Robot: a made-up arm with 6 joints. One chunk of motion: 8 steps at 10 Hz.
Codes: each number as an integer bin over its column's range. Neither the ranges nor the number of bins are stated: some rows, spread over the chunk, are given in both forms.
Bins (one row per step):
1: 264 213 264 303 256 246
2: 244 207 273 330 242 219
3: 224 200 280 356 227 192
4: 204 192 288 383 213 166
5: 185 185 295 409 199 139
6: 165 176 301 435 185 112
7: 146 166 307 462 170 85
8: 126 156 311 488 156 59
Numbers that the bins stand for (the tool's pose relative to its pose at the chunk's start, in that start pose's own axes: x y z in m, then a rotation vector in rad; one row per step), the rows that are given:
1: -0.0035 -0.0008 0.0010 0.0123 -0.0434 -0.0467
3: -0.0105 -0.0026 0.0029 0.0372 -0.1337 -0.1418
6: -0.0209 -0.0059 0.0053 0.0743 -0.2644 -0.2827
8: -0.0278 -0.0086 0.0065 0.0992 -0.3546 -0.3761
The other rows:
2: -0.0070 -0.0016 0.0021 0.0250 -0.0870 -0.0943
4: -0.0141 -0.0037 0.0038 0.0499 -0.1772 -0.1876
5: -0.0174 -0.0047 0.0046 0.0621 -0.2208 -0.2352
7: -0.0243 -0.0073 0.0060 0.0870 -0.3110 -0.3303

